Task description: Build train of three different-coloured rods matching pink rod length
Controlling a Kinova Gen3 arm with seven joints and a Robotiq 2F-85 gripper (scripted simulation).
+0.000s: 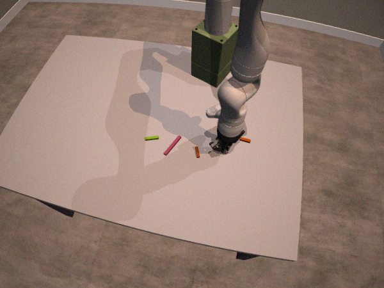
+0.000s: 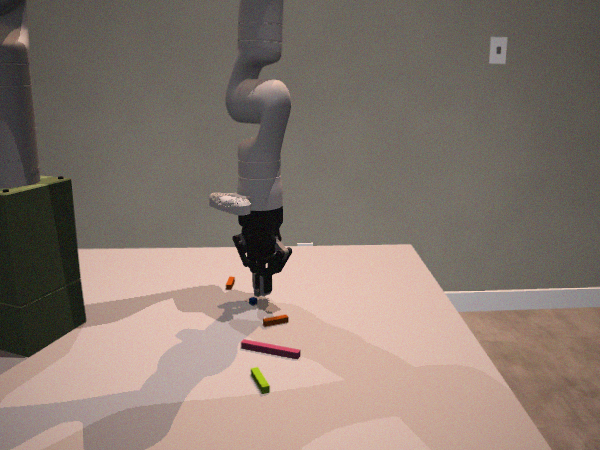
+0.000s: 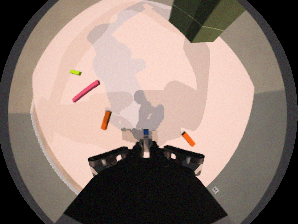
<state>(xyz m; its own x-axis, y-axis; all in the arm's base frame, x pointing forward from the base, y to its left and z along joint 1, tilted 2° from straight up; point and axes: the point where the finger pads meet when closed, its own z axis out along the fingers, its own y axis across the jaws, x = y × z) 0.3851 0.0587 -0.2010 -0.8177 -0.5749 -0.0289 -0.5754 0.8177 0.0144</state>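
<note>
The grey rod is 1 cm below my hand. The rest, counted from my hand: pink rod (19 cm to the right, 3 cm below, 1 cm behind); then lime rod (27 cm to the right, 3 cm below, 3 cm behind); then blue rod (3 cm below, 2 cm behind, 1 cm to the right).
</note>
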